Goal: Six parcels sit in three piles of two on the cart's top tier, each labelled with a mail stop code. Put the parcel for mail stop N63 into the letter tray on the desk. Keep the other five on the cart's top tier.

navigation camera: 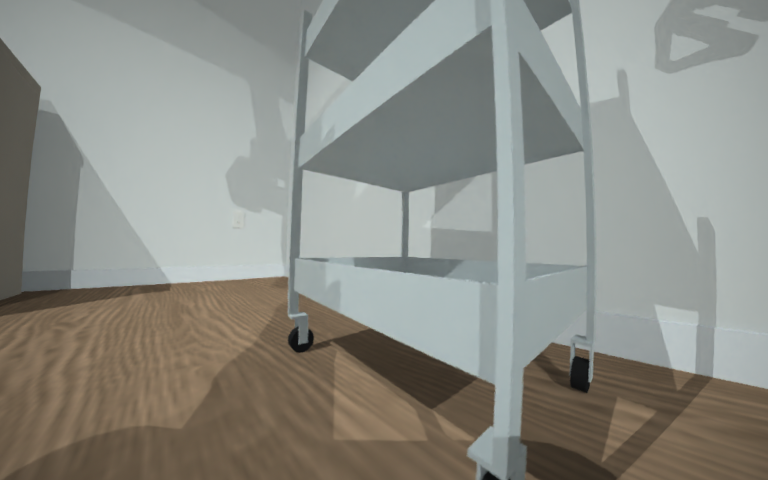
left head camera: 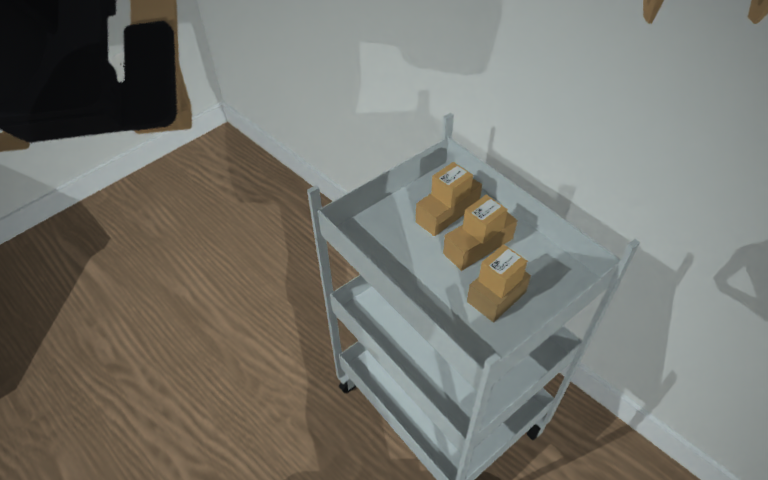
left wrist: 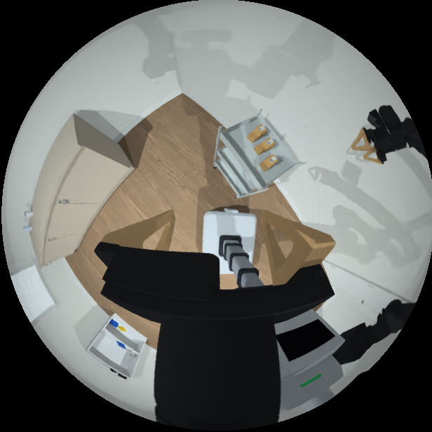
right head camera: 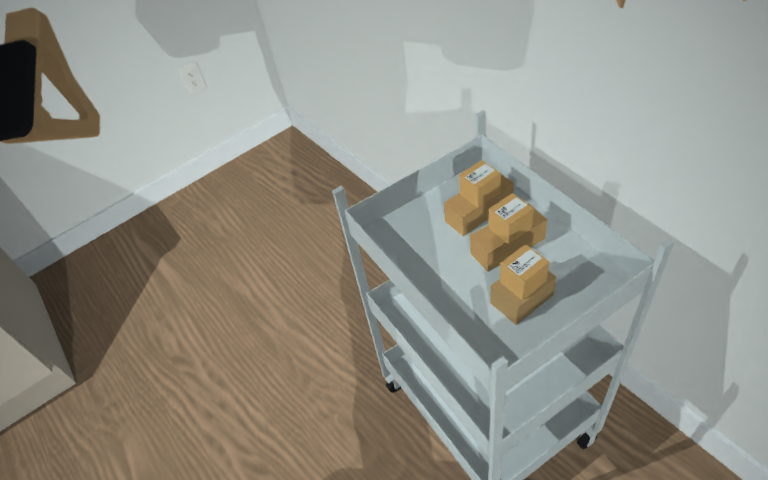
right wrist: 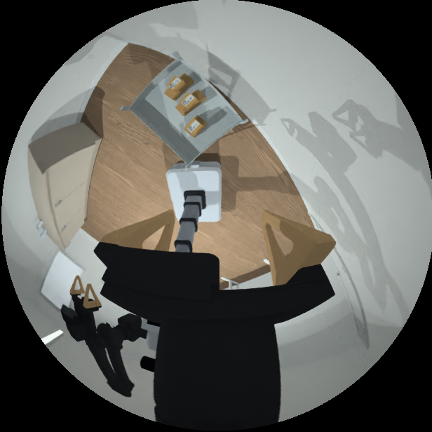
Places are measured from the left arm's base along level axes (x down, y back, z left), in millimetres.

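Pixels of known places: left gripper, fingertip midpoint: (left head camera: 107, 127) (right head camera: 31, 137); right gripper, fingertip midpoint: (left head camera: 700, 20) (right head camera: 680, 1).
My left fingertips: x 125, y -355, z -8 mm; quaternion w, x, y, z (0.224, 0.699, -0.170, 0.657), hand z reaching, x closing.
For each thing: its middle in the pictures, then the offset to it from my left fingertips. "spot": a spot on its surface instead.
- cart's top tier at a spot on its surface: (right head camera: 589, 316) (left head camera: 565, 312) spot: dz -444, dx +573, dy -250 mm
- far pile at the middle of its body: (right head camera: 479, 183) (left head camera: 451, 185) dz -280, dx +545, dy -520 mm
Three piles of two brown parcels stand on the cart's top tier (left head camera: 555, 325) (right head camera: 589, 316). The near pile has an upper parcel (left head camera: 502, 277) (right head camera: 523, 277) on a lower one (left head camera: 489, 300). The middle pile has an upper parcel (left head camera: 484, 220) (right head camera: 509, 220), as does the far pile (left head camera: 451, 186) (right head camera: 479, 185). Upper labels are too small to read; lower labels are covered. My left gripper (left wrist: 217, 214) (right wrist: 82, 279) is open and empty, away from the parcels. My right gripper (right wrist: 217, 214) (left wrist: 357, 152) is open and empty, also away from them. I cannot make out the letter tray or desk.
The cart has tall corner posts (left head camera: 323, 271) and stands close to the wall. A beige cabinet (left wrist: 82, 180) (right wrist: 72, 175) stands at the left. A white divided box (left wrist: 112, 347) with blue and yellow items shows at the lower left of the left wrist view.
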